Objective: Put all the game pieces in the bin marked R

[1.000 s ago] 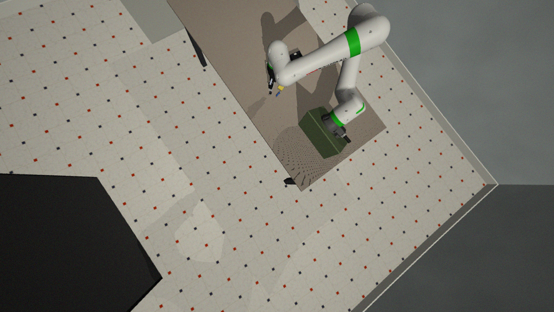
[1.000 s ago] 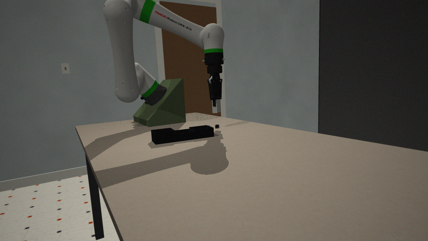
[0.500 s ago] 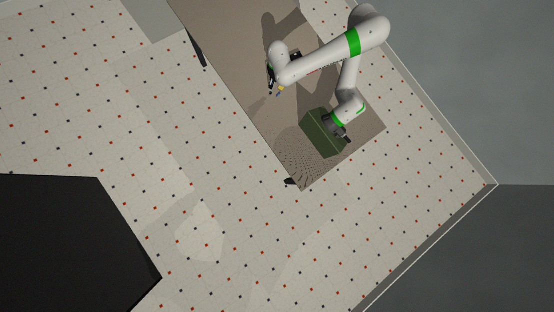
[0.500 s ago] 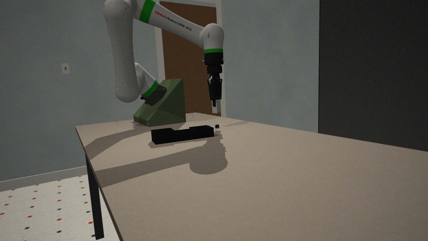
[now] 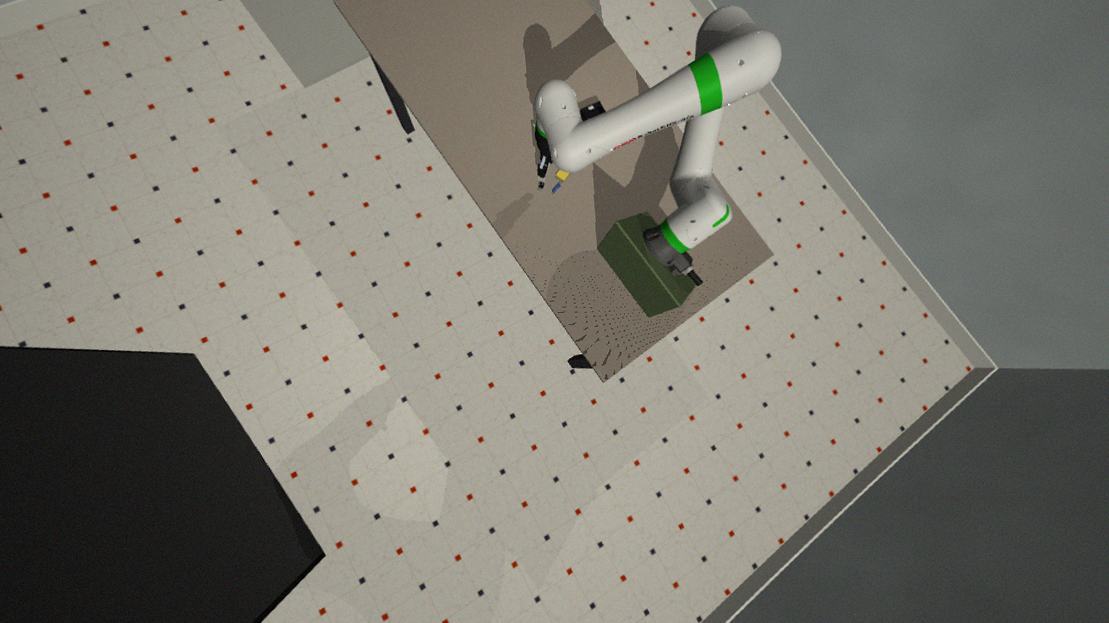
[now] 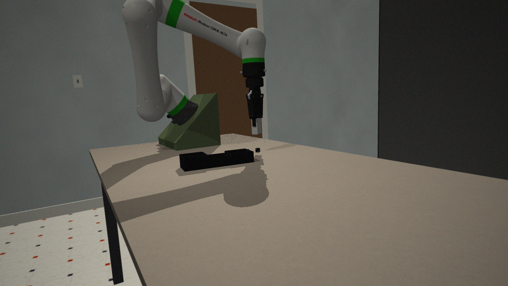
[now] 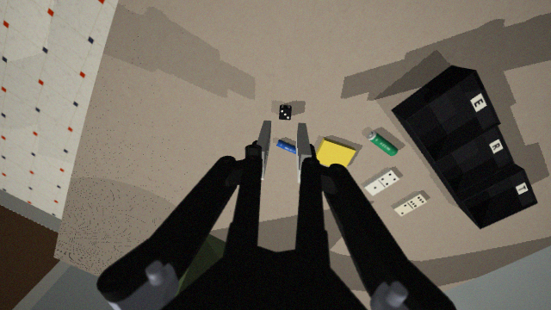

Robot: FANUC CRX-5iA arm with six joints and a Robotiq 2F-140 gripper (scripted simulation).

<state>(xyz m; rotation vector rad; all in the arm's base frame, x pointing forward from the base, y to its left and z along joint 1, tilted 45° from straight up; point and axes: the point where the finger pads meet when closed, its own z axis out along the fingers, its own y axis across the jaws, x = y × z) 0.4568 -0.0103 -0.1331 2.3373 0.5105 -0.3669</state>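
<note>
The black die lies 100 mm below my hand. From my hand the other things lie so: green battery 150 mm to the right, 100 mm below, 30 mm ahead; then yellow block 110 mm below, 100 mm to the right, 20 mm behind; then blue battery 110 mm below, 40 mm to the right, 40 mm behind.
</note>
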